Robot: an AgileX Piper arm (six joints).
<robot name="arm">
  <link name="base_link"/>
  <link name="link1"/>
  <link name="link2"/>
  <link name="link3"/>
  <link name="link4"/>
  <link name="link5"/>
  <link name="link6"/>
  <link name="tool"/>
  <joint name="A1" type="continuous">
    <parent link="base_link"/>
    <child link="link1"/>
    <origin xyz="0 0 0.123" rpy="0 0 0"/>
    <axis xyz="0 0 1"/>
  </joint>
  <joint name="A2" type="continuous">
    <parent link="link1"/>
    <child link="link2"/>
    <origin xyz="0 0 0" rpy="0 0 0"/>
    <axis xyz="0 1 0"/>
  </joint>
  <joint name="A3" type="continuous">
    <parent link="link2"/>
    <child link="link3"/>
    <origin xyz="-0.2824 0 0.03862" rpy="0 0 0"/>
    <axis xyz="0 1 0"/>
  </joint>
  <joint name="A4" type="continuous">
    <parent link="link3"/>
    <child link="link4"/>
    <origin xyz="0.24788 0 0.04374" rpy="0 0 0"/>
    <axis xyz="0.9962 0 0.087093"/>
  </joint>
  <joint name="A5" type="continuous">
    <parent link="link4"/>
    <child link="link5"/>
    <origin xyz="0 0 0" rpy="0 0 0"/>
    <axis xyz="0 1 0"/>
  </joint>
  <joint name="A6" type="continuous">
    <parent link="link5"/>
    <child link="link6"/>
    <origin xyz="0.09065 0 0.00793" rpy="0 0 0"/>
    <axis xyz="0.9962 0 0.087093"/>
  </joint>
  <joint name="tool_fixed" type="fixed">
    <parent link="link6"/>
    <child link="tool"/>
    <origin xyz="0 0 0" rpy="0 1.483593 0"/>
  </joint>
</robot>
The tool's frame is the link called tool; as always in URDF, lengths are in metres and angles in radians. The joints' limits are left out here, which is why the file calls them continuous.
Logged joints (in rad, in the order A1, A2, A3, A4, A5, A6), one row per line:
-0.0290, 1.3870, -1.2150, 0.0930, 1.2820, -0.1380
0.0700, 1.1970, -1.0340, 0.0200, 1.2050, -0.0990
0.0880, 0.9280, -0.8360, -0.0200, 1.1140, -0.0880
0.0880, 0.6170, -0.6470, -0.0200, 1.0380, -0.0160
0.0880, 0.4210, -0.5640, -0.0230, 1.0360, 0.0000
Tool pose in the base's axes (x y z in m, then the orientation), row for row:
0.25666, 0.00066, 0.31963, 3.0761, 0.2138, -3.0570
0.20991, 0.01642, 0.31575, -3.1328, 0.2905, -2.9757
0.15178, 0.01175, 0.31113, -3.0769, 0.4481, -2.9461
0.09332, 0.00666, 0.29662, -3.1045, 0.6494, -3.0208
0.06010, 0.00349, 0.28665, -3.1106, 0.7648, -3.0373
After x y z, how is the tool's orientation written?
As angles about the fixed x, y, z axes (roll, pitch, yaw), in radians.
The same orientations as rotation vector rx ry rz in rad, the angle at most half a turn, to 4 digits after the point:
-0.1341, 2.9258, 0.1091
-0.2344, 2.8416, 0.0221
-0.2427, 2.6785, -0.0268
-0.1348, 2.4876, 0.0045
-0.1091, 2.3738, 0.0130

